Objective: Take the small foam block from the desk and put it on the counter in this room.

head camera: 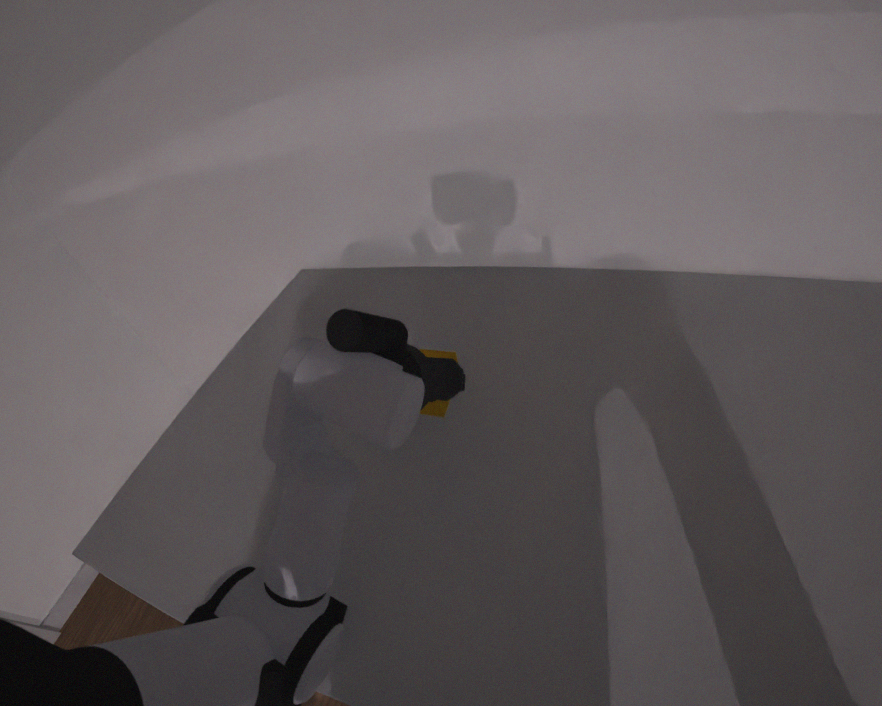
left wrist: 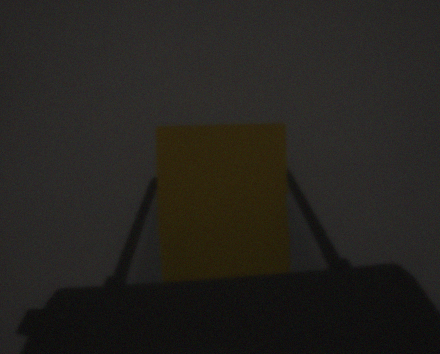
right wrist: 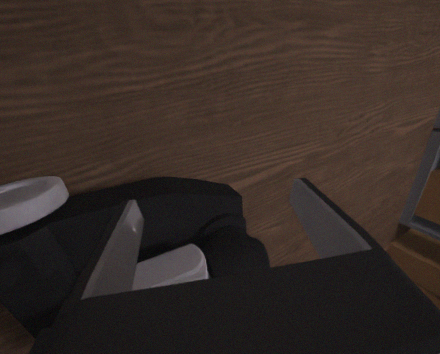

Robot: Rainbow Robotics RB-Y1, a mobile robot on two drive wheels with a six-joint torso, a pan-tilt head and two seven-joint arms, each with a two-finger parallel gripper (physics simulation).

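Frame: origin at the robot's base, x ahead, y left, z up, level; millimetres.
Seen in the pictures: left gripper, between the fingertips: [left wrist: 220, 183]; right gripper, between the fingertips: [right wrist: 218, 199].
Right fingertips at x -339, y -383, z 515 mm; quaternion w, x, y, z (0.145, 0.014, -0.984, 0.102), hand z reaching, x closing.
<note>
A point is followed by its place in that frame.
The small foam block [head camera: 436, 408] {x 303, y 188, z 970 mm} [left wrist: 223, 200] {x 357, y 210, z 996 mm} is yellow and rectangular. It is partly covered by my left gripper in the head camera and lies at the far left part of the grey desk top [head camera: 514, 478] {x 228, y 63, z 950 mm}. My left gripper [left wrist: 220, 183] {x 365, y 212, z 970 mm} is shut on the foam block, with a fingertip against each of its sides; in the head camera its fingers are hidden under the wrist. Whether the block touches the desk is hard to tell. My right gripper [right wrist: 218, 199] {x -339, y -383, z 515 mm} is open and empty above a wooden floor. The counter cannot be made out in these views.
A pale wall [head camera: 662, 184] {x 753, y -138, z 1118 mm} stands behind the desk. Brown wooden floor [head camera: 117, 611] {x -338, y 1591, z 1 mm} [right wrist: 200, 90] {x -511, y -468, z 0 mm} shows at the lower left of the head camera and in the right wrist view. A grey metal frame [right wrist: 421, 182] {x -2427, y 355, z 52 mm} stands at the right edge of the right wrist view.
</note>
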